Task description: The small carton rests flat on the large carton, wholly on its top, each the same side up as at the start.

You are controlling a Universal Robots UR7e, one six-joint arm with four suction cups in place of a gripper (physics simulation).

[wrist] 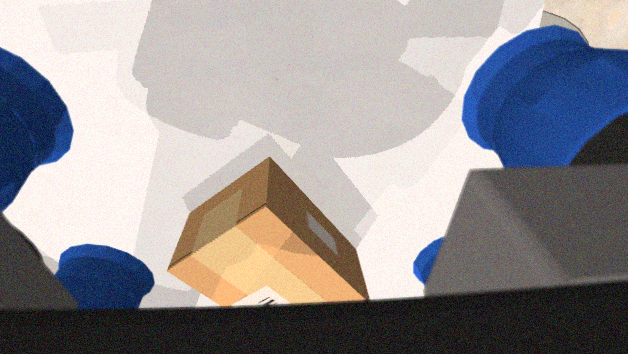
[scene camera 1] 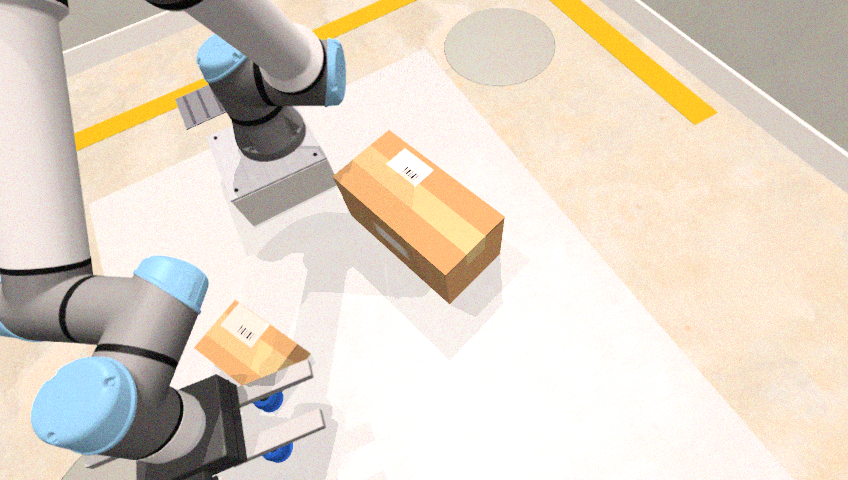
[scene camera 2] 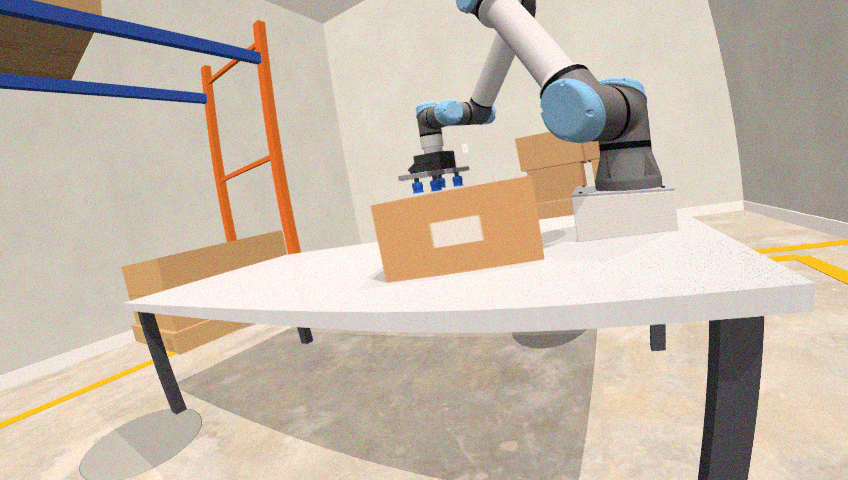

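Seen in the pictures: end effector, tool point: (wrist: 277, 202) (scene camera 2: 439, 189); arm's base, origin of the base link: (scene camera 1: 272, 135) (scene camera 2: 628, 187).
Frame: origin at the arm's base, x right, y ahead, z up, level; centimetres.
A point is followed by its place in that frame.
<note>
The small carton (scene camera 1: 258, 350) {x 15.3, y 44.8, z -1.8 cm} (wrist: 265, 250) {x 16.9, y 48.1, z -1.8 cm} lies flat on the white table (scene camera 1: 535, 386) {x -26.6, y 69.7, z -9.4 cm} (scene camera 2: 624, 279) {x -38.4, y 1.2, z -9.4 cm}, its label and tape up. Bars of my gripper (scene camera 1: 205, 422) (scene camera 2: 437, 183) cover its near edge in scene camera 1. It does not show in scene camera 2. The large carton (scene camera 1: 416, 220) {x -19.3, y 37.7, z 5.7 cm} (scene camera 2: 404, 243) {x -31.7, y 39.4, z -2.5 cm} lies on the table beside the robot base, also label and tape up. My gripper is open: its blue suction cups (scene camera 1: 268, 401) (wrist: 100, 275) hang apart from the small carton, higher than it, with no carton on them. The wrist view cuts off the carton's near end.
The robot's base block (scene camera 1: 285, 196) {x 2.6, y 13.0, z -4.9 cm} (scene camera 2: 624, 214) {x -8.2, y 1.5, z -4.9 cm} stands close to the large carton's far left corner in scene camera 1. Stacked boxes (scene camera 2: 553, 184) stand behind it in scene camera 2. An orange rack (scene camera 2: 274, 136) and more boxes (scene camera 2: 220, 258) stand at the left.
</note>
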